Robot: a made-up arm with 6 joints. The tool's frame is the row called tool. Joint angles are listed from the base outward. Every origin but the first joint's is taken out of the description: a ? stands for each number. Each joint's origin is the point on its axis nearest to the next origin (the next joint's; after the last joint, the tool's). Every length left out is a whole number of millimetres.
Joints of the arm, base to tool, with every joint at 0 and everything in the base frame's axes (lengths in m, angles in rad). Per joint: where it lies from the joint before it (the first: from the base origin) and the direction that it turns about. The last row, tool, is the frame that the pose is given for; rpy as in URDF.
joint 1: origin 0.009 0.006 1.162 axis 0 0 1
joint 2: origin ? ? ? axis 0 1 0
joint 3: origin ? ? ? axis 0 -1 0
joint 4: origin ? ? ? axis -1 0 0
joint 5: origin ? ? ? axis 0 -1 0
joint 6: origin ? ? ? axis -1 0 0
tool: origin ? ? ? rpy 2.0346 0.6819 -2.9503
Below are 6 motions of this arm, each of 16 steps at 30 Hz.
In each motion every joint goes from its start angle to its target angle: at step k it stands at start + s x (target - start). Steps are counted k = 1, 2, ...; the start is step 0. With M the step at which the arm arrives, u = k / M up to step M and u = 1 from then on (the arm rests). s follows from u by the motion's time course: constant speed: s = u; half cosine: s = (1 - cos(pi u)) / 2; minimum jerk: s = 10 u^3 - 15 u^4 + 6 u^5.
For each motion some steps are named. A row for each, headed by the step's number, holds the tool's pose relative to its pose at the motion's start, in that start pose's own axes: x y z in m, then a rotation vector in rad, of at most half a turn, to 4 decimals.
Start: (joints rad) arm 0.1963 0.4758 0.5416 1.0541 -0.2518 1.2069
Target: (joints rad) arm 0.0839 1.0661 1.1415 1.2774 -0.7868 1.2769
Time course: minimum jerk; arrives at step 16
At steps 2, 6, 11, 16:
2: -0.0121 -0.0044 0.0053 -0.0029 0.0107 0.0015
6: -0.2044 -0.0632 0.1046 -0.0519 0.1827 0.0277
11: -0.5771 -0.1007 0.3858 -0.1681 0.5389 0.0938
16: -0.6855 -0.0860 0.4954 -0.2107 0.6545 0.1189

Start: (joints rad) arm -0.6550 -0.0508 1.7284 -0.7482 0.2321 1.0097
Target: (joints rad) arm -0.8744 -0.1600 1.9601 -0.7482 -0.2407 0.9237
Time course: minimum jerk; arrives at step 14
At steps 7, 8, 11, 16:
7: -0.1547 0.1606 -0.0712 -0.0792 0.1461 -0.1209
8: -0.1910 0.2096 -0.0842 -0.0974 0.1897 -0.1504
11: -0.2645 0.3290 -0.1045 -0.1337 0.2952 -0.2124
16: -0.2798 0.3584 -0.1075 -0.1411 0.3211 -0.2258

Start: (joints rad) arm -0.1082 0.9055 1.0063 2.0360 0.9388 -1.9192
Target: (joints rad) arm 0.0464 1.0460 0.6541 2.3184 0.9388 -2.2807
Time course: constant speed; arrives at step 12
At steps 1, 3, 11, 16:
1: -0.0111 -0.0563 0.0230 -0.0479 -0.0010 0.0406
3: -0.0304 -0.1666 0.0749 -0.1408 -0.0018 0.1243
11: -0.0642 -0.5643 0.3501 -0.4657 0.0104 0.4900
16: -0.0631 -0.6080 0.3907 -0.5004 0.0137 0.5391

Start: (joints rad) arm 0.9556 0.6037 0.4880 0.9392 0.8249 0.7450
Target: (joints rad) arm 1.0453 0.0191 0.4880 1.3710 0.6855 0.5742
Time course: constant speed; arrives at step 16
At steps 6, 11, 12, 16:
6: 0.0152 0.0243 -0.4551 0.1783 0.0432 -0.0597
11: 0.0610 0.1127 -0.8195 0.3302 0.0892 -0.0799
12: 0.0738 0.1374 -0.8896 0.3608 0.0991 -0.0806
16: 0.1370 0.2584 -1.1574 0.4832 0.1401 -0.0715

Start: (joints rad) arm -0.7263 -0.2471 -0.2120 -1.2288 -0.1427 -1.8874
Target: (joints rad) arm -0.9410 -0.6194 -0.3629 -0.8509 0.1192 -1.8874
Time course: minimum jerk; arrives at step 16
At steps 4, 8, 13, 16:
4: 0.0468 0.0360 0.0076 -0.0040 0.0701 0.0016
8: 0.2194 0.1770 0.0091 -0.0205 0.3426 0.0069
13: 0.3975 0.3382 -0.0415 -0.0388 0.6595 0.0118
16: 0.4152 0.3553 -0.0501 -0.0405 0.6941 0.0123

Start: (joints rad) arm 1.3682 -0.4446 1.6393 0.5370 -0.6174 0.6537
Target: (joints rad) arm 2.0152 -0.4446 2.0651 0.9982 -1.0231 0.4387
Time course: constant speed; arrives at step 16
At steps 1, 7, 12, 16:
1: 0.0302 -0.0347 -0.0188 -0.0257 -0.0220 0.0292
7: 0.2376 -0.2608 -0.0827 -0.1983 -0.1531 0.2318
12: 0.4376 -0.4564 -0.0630 -0.3675 -0.2558 0.4343
16: 0.6087 -0.6027 0.0037 -0.5190 -0.3293 0.6164

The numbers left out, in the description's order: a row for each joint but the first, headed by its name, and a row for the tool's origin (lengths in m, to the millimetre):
joint 2: 0.155 -0.047 0
joint 3: 0.006 0 1.379
joint 4: 0.844 0 0.163
joint 5: 0 -0.019 0.001
joint 6: 0.104 0 0.018
tool: 0 -0.027 0.016

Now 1 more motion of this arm.
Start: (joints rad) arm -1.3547 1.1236 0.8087 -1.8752 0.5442 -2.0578
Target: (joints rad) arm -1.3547 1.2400 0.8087 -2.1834 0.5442 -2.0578
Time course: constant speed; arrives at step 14
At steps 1, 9, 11, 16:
1: -0.0179 0.0063 0.0023 -0.0158 -0.0069 -0.0160
9: -0.1587 0.0612 0.0235 -0.1469 -0.0577 -0.1411
11: -0.1931 0.0761 0.0295 -0.1809 -0.0693 -0.1716
16: -0.2441 0.0993 0.0390 -0.2327 -0.0859 -0.2165

